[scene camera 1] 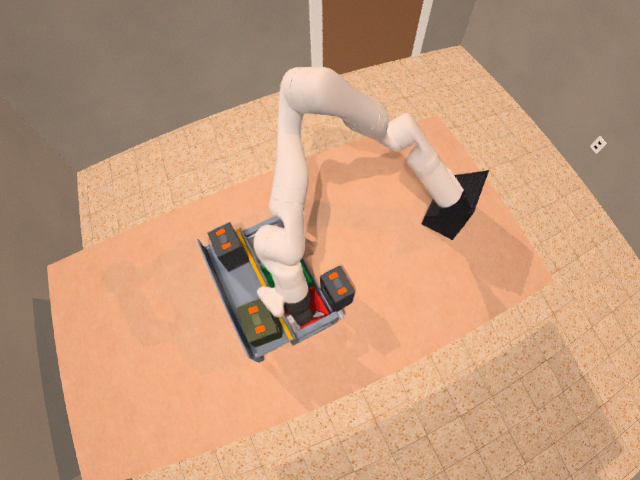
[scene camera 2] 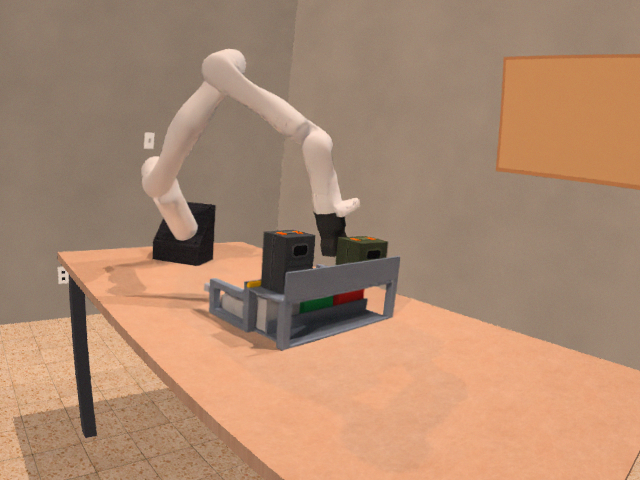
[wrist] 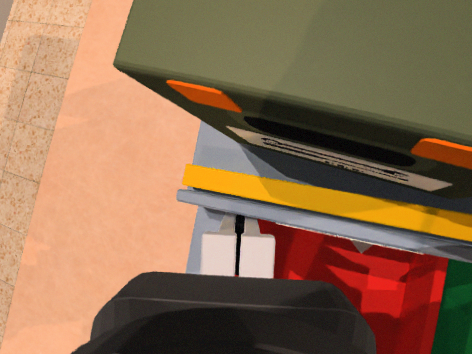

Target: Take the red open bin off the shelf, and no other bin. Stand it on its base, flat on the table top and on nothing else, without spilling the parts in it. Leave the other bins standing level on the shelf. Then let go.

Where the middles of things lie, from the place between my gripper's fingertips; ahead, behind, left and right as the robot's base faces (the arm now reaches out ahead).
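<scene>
Red bin (wrist: 398,293): from my hand, 30 mm behind, 40 mm to the right, 40 mm below. Pale bin (scene camera 2: 265,309): 80 mm behind my hand, 260 mm to the right, 40 mm below. Dark grey box (scene camera 1: 336,287): 20 mm to the right of my hand, 20 mm below, 170 mm behind. By their middles, of the things named here, red bin nearest to my hand, pale bin farthest.
</scene>
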